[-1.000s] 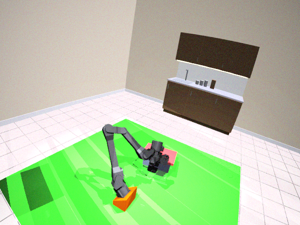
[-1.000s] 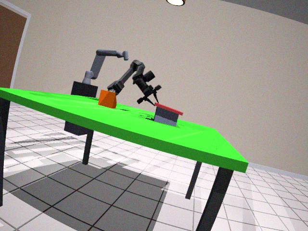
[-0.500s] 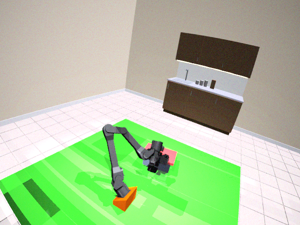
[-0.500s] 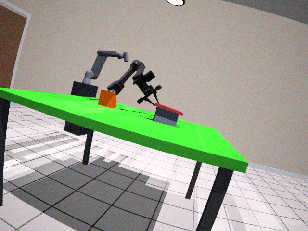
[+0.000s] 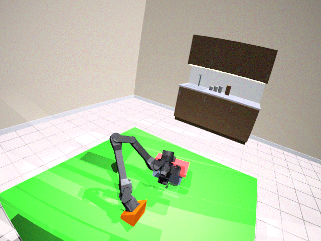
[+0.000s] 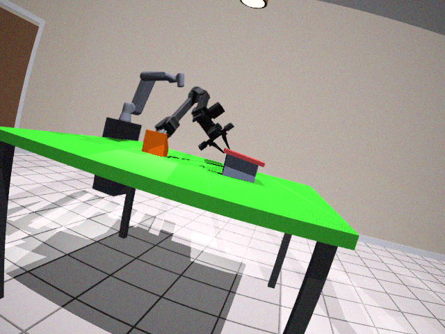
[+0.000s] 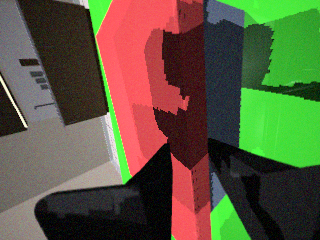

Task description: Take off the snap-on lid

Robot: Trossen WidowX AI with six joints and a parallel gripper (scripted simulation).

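My gripper tip is now 70 mm short of the lid and 20 mm to the right of it. Also, from my gripper tip: storage box: 70 mm ahead, 20 mm to the left, 50 mm below.
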